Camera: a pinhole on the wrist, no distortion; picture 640 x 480 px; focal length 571.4 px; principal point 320.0 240.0 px. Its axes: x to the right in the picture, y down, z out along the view. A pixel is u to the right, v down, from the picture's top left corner.
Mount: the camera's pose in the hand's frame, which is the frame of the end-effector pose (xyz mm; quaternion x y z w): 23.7 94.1 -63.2 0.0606 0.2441 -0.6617 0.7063
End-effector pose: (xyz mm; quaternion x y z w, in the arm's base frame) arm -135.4 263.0 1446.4 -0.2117 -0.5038 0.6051 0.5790
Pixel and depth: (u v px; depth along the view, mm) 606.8 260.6 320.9
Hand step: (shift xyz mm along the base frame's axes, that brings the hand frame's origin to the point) -63.0 24.7 253.4
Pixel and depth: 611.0 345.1 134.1
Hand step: -26.4 65.7 51.7
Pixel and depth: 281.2 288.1 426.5
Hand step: -279.7 33.3 224.6
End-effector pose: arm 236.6 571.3 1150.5 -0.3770 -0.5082 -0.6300 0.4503
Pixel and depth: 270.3 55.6 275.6
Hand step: -6.6 203.2 49.5
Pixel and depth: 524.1 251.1 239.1
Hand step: -103.0 95.4 83.1
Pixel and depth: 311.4 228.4 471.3
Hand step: -125.6 328.2 172.2
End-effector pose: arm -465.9 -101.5 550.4 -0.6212 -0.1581 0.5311 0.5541
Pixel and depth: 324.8 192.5 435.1
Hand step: -194.6 280.9 85.5
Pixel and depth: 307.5 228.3 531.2
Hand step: -237.1 371.4 95.7
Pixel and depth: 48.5 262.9 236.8
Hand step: -160.7 139.3 -98.2
